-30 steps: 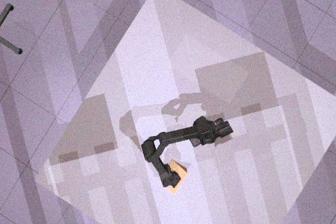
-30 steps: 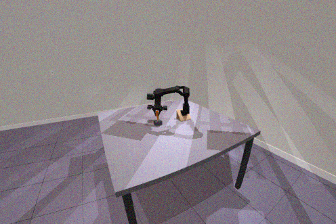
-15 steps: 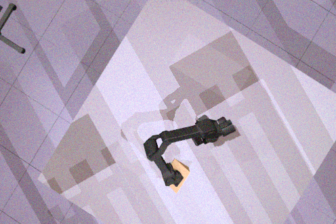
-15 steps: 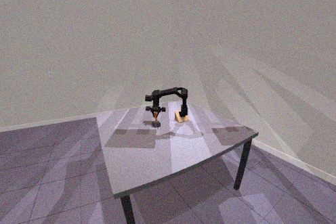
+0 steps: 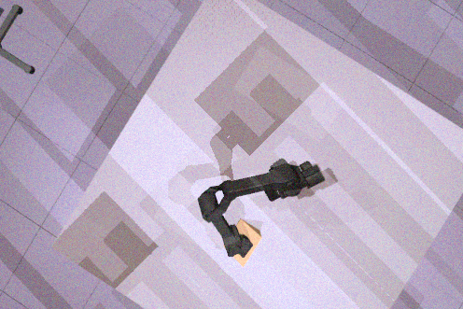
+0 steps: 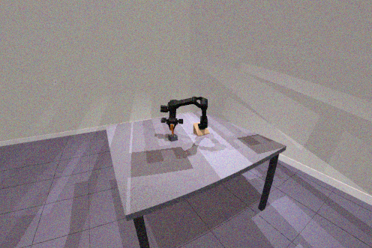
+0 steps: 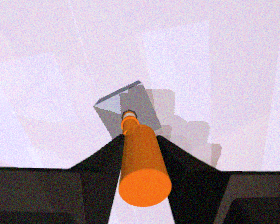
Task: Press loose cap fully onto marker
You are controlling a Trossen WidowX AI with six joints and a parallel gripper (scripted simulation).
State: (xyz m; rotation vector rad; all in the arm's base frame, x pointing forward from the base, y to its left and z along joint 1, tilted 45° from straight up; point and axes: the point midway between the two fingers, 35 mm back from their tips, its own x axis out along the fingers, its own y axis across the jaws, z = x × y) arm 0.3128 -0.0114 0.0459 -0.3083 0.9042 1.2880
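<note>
Now: gripper tip 20 mm below the orange cap. Round my gripper tip: grey holder block: 10 mm behind, 70 mm below.
</note>
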